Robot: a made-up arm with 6 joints.
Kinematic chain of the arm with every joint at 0, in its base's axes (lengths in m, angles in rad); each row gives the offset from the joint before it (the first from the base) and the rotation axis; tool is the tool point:
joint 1: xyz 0 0 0.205 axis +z
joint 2: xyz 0 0.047 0 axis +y
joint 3: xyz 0 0 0.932 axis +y
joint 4: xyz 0 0 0.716 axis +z
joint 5: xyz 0 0 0 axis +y
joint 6: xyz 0 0 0.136 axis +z
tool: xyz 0 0 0
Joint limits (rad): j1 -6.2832..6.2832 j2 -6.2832..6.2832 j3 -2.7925..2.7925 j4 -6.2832..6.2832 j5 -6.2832..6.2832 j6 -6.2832..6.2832
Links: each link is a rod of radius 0.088 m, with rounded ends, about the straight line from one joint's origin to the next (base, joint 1, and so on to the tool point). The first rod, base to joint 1, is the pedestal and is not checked.
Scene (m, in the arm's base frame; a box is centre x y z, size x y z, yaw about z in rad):
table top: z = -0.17
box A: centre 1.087 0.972 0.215 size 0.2 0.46 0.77 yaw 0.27
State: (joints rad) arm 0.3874 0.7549 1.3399 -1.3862 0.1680 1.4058
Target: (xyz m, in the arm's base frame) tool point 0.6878 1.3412 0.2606
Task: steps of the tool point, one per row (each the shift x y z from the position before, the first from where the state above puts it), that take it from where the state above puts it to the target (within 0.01 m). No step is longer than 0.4 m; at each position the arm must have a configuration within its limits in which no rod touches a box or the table.
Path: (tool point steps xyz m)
1: -0.1406 -0.0245 0.2389
2: -0.1781 -0.0471 0.1935
3: -0.2026 -0.0662 0.1407
4: -0.2134 -0.0805 0.0837
5: -0.2107 -0.0889 0.0266
6: -0.1956 -0.0904 -0.0272
7: 0.1937 0.1452 0.0414
8: 0.1803 0.1946 -0.0318
9: 0.1420 0.2282 -0.1101
10: 0.0850 0.2381 -0.1867
11: 0.0172 0.2196 -0.2548
12: -0.0509 0.1718 -0.3085

